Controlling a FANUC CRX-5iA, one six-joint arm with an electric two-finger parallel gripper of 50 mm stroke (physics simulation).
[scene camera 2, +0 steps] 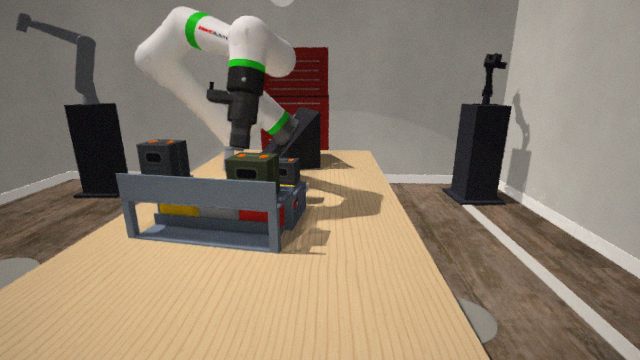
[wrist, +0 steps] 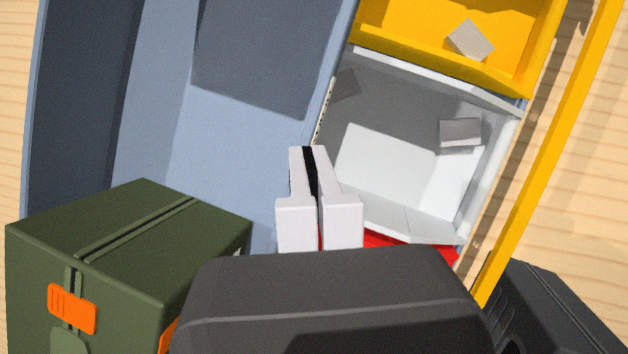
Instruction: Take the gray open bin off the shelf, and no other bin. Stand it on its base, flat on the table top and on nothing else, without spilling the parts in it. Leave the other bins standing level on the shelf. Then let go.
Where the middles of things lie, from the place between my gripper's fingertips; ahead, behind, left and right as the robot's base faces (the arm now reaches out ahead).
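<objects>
Starting from my hand, I find the gray open bin [wrist: 382,143] 100 mm below it, 40 mm behind it and 10 mm to the right of it. The yellow bin [wrist: 522,42] is 100 mm below my hand as well, 120 mm to the right of it and 60 mm behind. Then there is the red bin [wrist: 372,238], which is 100 mm below my hand, 100 mm to the left of it and 20 mm behind it. The green case [scene camera 2: 264,166] sits 10 mm above my hand, 90 mm ahead of it and 80 mm to the left.
</objects>
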